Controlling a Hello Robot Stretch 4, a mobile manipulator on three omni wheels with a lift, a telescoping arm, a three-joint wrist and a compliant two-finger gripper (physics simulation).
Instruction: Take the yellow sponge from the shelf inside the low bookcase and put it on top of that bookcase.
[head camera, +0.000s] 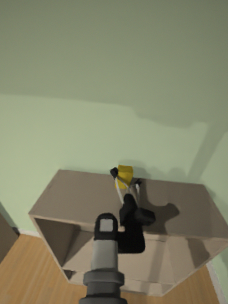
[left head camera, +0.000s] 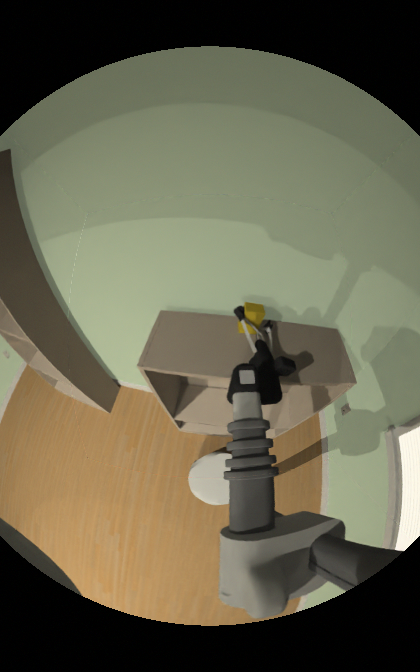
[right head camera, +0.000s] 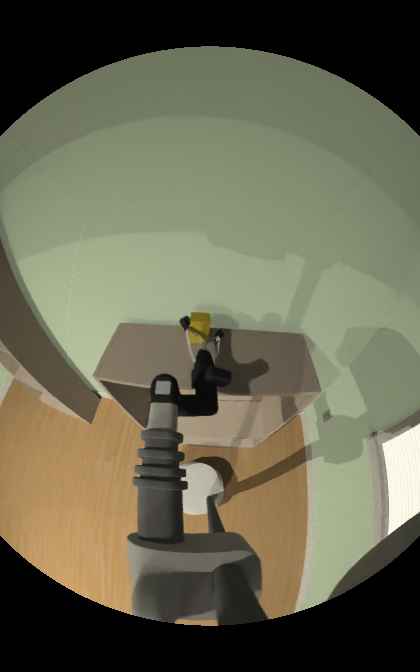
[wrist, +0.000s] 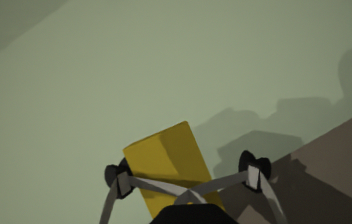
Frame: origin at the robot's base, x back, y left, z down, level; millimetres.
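Seen in the pictures: gripper, between the fingertips: (head camera: 125, 174) (wrist: 187, 167).
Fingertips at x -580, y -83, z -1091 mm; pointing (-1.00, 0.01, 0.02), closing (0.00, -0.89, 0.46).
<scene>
A point is followed by its place in that frame.
The yellow sponge (head camera: 125, 172) @(x -538, y -73, z -1138 mm) (left head camera: 254, 311) (right head camera: 200, 320) (wrist: 160, 155) @(x -536, y -72, z -1122 mm) is at the back part of the top of the low bookcase (head camera: 75, 195) @(x -488, y 148, z -1032 mm) (left head camera: 190, 345) (right head camera: 140, 350), close to the wall. Its underside is hidden, so its contact with the top is hard to tell. My gripper (head camera: 126, 178) @(x -580, y -83, z -1091 mm) (left head camera: 254, 319) (right head camera: 202, 328) (wrist: 187, 167) @(x -580, y -83, z -1091 mm) is open around it. In the wrist view the sponge is turned at a slant, against or very near the left fingertip, with a gap to the right fingertip. The finger strips cross in front of its lower part.
The green wall is directly behind the bookcase. A tall brown shelf unit (left head camera: 45, 300) (right head camera: 37, 350) stands to the left. A white round object (left head camera: 210, 478) (right head camera: 201, 487) is on the floor before the bookcase. A window (left head camera: 410, 480) (right head camera: 402, 465) is at the right.
</scene>
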